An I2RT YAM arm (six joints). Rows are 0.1 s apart.
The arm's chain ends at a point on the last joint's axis. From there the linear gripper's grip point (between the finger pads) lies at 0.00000 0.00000 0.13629 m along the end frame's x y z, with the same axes.
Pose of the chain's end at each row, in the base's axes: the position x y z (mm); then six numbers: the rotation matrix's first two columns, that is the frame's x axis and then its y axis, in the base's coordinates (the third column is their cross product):
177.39 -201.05 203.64 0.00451 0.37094 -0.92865 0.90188 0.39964 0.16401
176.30 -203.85 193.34 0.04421 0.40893 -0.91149 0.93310 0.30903 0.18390
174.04 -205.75 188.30 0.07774 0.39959 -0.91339 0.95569 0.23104 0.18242
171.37 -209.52 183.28 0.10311 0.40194 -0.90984 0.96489 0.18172 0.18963
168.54 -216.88 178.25 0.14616 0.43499 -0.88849 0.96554 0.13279 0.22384
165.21 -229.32 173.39 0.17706 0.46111 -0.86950 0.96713 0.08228 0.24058
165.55 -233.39 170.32 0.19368 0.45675 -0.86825 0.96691 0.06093 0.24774
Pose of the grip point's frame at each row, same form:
236.26 -315.30 158.29 0.00451 0.37094 -0.92865 0.90188 0.39964 0.16401
224.94 -320.87 143.20 0.04421 0.40893 -0.91149 0.93310 0.30903 0.18390
212.74 -326.65 138.70 0.07774 0.39959 -0.91339 0.95569 0.23104 0.18242
204.29 -331.83 132.98 0.10311 0.40194 -0.90984 0.96489 0.18172 0.18963
197.89 -338.26 123.65 0.14616 0.43499 -0.88849 0.96554 0.13279 0.22384
190.08 -349.73 114.60 0.17706 0.46111 -0.86950 0.96713 0.08228 0.24058
188.18 -354.35 111.74 0.19368 0.45675 -0.86825 0.96691 0.06093 0.24774

